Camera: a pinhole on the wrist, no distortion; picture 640 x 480 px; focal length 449.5 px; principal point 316.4 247.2 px. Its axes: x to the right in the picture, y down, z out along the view. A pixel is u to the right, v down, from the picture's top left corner.
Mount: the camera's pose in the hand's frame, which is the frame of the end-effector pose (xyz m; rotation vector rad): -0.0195 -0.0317 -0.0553 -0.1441 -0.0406 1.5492
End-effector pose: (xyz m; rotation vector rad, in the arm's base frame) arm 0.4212 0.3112 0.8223 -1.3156 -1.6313 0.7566
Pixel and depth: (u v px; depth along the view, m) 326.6 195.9 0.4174
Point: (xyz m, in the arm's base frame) 0.0964 0.3167 0.6581
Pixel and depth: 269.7 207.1 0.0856
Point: 0.3794 0.2831 0.8338
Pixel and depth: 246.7 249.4 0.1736
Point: 0.2963 0.2674 0.8021
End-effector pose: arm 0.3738 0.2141 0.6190 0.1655 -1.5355 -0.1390
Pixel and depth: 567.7 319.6 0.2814
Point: 0.1610 0.3701 0.5609
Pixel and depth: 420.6 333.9 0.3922
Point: 0.0500 0.3193 0.5090
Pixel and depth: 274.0 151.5 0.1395
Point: 0.2869 0.1784 0.6080
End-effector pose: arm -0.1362 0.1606 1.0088 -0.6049 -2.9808 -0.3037
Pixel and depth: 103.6 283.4 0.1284
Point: -0.1300 0.0835 0.9155
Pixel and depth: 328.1 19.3 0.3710
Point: -0.2647 0.2775 0.6978
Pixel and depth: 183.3 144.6 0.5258
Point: -0.2498 0.1381 0.5073
